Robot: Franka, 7 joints.
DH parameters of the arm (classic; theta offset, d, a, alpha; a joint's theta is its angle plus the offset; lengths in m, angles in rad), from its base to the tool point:
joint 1: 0 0.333 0 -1.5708
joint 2: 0 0 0 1.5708
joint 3: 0 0.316 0.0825 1.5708
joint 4: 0 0 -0.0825 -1.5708
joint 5: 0 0.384 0 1.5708
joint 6: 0 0 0.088 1.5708
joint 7: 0 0.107 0 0
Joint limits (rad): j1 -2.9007..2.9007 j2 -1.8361..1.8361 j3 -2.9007..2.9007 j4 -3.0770..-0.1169 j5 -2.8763..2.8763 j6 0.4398..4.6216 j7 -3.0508..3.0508
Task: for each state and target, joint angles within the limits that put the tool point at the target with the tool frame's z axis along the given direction. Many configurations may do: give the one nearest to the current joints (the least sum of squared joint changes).
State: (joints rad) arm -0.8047 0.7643 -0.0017 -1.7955 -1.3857 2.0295 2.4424
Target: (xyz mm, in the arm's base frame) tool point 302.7 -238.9 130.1 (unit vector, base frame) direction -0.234 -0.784 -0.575
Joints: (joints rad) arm -0.7089 0.2975 0.1154 -2.5932 -1.6995 2.2056 2.4424
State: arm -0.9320 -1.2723 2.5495 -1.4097 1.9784 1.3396 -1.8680
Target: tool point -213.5 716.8 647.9 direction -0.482 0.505 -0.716
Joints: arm -0.7411 -0.8980 1.7473 -0.8557 1.4982 1.8044 -1.8680
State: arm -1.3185 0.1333 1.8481 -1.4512 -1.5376 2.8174 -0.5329
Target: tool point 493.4 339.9 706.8 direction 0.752 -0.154 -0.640
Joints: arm -1.3063 -0.0366 1.9397 -1.5310 -0.6830 2.0915 -0.5329
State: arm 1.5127 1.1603 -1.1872 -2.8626 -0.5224 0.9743 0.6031
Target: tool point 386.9 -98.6 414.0 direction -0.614 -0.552 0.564
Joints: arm 1.4624 1.0424 -1.5692 -2.3986 -0.9467 1.3780 0.6031
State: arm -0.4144 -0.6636 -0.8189 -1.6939 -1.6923 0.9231 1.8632
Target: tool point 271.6 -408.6 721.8 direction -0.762 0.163 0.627
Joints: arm -0.1774 0.0482 -0.6264 -1.8019 -2.3183 0.6652 1.8632
